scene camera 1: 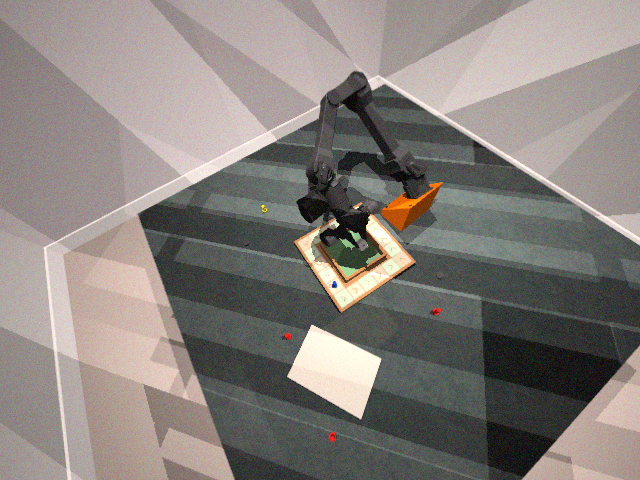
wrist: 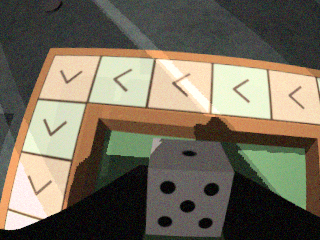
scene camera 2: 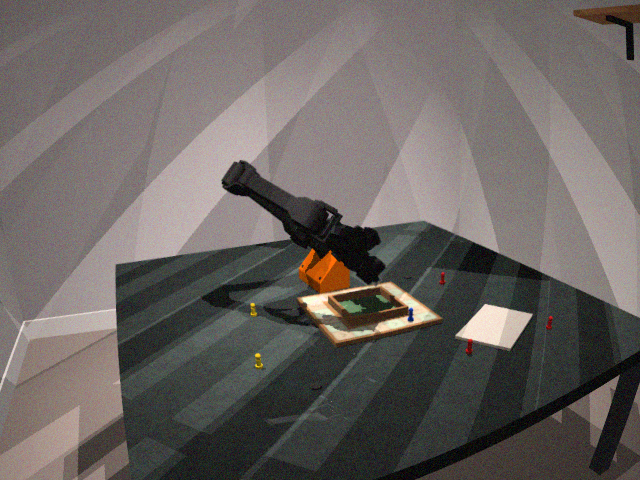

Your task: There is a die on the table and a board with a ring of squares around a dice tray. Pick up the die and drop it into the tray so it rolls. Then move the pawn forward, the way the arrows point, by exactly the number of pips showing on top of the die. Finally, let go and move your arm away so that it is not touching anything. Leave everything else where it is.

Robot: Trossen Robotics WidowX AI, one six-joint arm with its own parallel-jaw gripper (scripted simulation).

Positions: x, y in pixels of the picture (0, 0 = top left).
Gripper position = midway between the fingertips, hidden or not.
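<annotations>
The gripper (scene camera 1: 362, 245) is holding a white die (wrist: 189, 182).
</annotations>
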